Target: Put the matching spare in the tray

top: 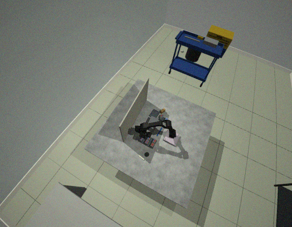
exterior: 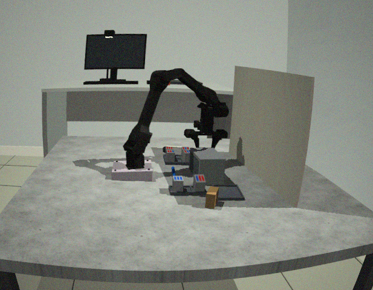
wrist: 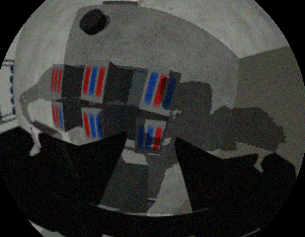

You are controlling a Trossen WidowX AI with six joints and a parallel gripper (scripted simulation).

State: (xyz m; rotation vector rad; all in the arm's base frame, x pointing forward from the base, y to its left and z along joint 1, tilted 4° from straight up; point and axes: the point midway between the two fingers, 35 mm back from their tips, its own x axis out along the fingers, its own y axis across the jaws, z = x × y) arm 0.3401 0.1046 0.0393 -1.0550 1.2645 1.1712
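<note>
Now: gripper tip 10 mm above the grey spare block. The rest, counted from my gripper tip: rack (70 mm behind, 40 mm to the left, 40 mm below); blue pen (180 mm behind, 120 mm to the right, 40 mm below); grey mounted unit (60 mm behind, 160 mm to the right).
</note>
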